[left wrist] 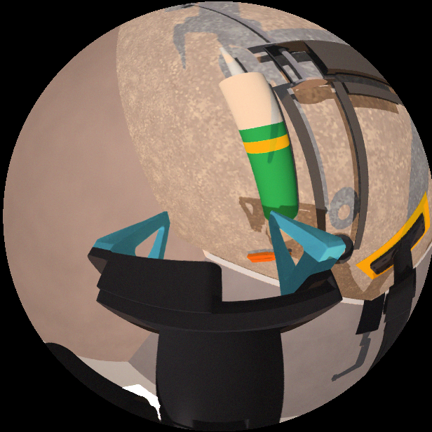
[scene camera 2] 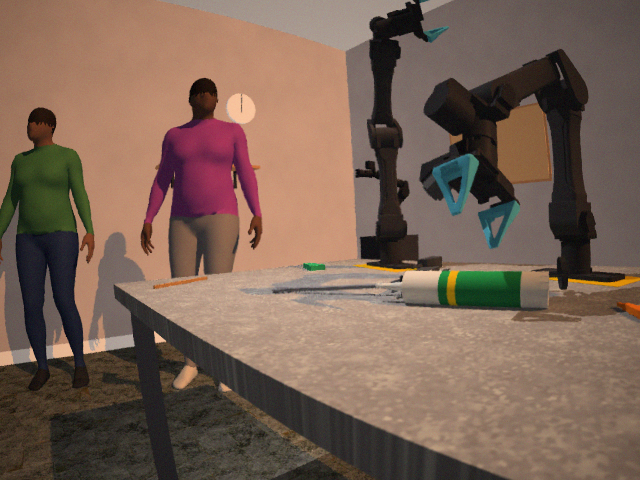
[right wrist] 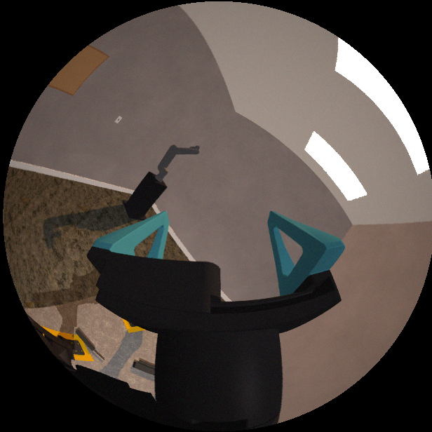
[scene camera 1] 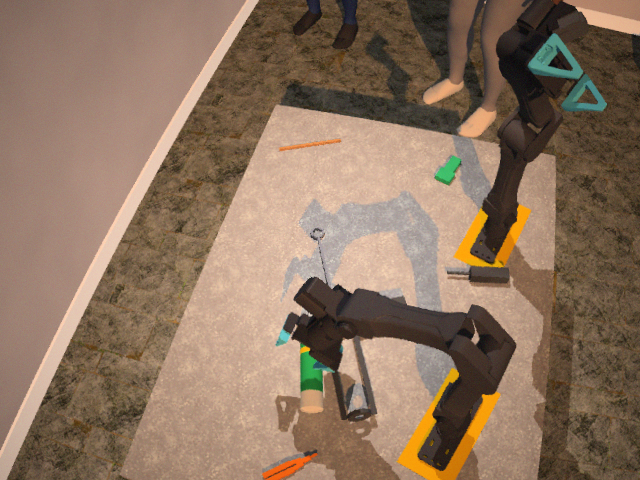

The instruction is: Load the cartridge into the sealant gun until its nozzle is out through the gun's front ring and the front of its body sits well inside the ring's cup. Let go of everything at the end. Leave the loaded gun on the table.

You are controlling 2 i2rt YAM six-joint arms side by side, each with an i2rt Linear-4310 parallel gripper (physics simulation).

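Where they show: left gripper, fingertip midpoint: point(scene camera 2: 476, 232) point(scene camera 1: 295, 355); right gripper, fingertip midpoint: point(scene camera 2: 444, 11) point(scene camera 1: 593, 92); left arm's base at its link origin: point(scene camera 2: 575, 277) point(scene camera 1: 450, 427); right arm's base at its link origin: point(scene camera 2: 391, 266) point(scene camera 1: 494, 232).
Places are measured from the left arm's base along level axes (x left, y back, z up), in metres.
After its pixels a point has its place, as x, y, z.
The cartridge point(scene camera 1: 311, 377) @(0.078, -0.320, 0.050) point(scene camera 2: 483, 289) @(0.073, -0.354, 0.028) point(left wrist: 272, 170) is white, green and yellow. It lies on its side beside the sealant gun point(scene camera 1: 364, 374) @(0.001, -0.228, 0.030) point(left wrist: 361, 170), outside its rails. Its nozzle point(left wrist: 231, 62) points toward the gun's rod and away from the front ring point(scene camera 1: 351, 414) @(0.105, -0.199, 0.055) point(left wrist: 348, 245). The gun's long rod point(scene camera 1: 323, 263) @(-0.205, -0.473, 0.014) point(scene camera 2: 330, 287) @(-0.202, -0.471, 0.012) stretches back to a pull ring. My left gripper point(scene camera 1: 299, 355) @(0.071, -0.364, 0.107) point(scene camera 2: 474, 229) @(0.071, -0.364, 0.107) point(left wrist: 218, 216) is open and empty above the cartridge. My right gripper point(scene camera 1: 581, 72) point(scene camera 2: 436, 14) @(-0.302, -0.041, 0.727) point(right wrist: 218, 216) is open and empty, raised high. The left arm hides part of the gun in scene camera 1.
Orange pliers point(scene camera 1: 289, 466) @(0.265, -0.254, 0.010) point(scene camera 2: 629, 310) @(0.238, -0.247, 0.005) lie near the gun's front end. A grey-black tool point(scene camera 1: 488, 274) @(-0.391, -0.097, 0.030) lies by the right arm's base. A green block point(scene camera 1: 448, 170) @(-0.660, -0.339, 0.017) point(scene camera 2: 313, 266) @(-0.624, -0.355, 0.012) and an orange stick point(scene camera 1: 310, 144) @(-0.540, -0.738, 0.005) point(scene camera 2: 179, 282) @(-0.530, -0.746, 0.005) lie farther off.
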